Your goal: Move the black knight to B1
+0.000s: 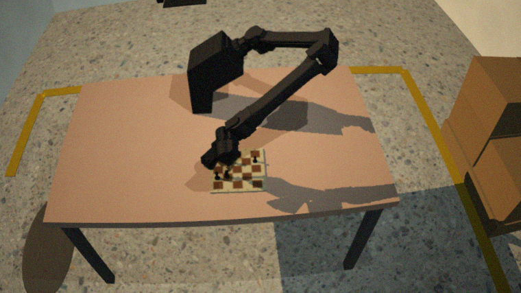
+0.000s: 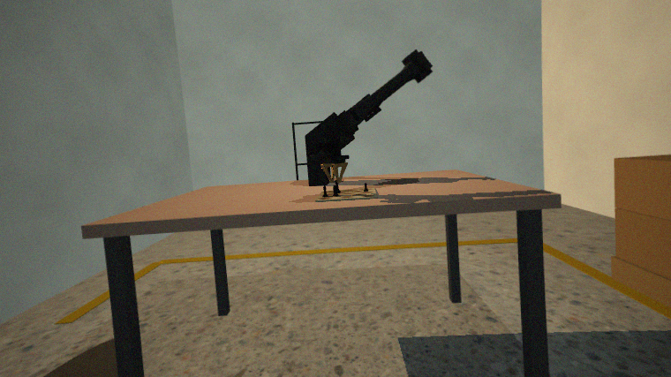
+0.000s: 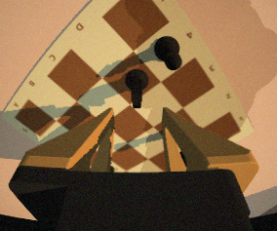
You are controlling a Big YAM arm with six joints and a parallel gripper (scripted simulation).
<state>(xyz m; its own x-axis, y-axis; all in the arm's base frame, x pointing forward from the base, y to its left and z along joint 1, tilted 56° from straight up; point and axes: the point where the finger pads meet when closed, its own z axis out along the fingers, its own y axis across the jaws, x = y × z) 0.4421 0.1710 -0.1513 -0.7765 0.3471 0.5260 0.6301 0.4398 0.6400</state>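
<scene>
My hand is 40 mm to the left of the black chess piece, 40 mm above it and 10 mm short of it. The rest, counted from my hand: chessboard (60 mm below, 40 mm to the left, 30 mm behind); pawn (110 mm to the left, 70 mm behind, 40 mm below).
</scene>
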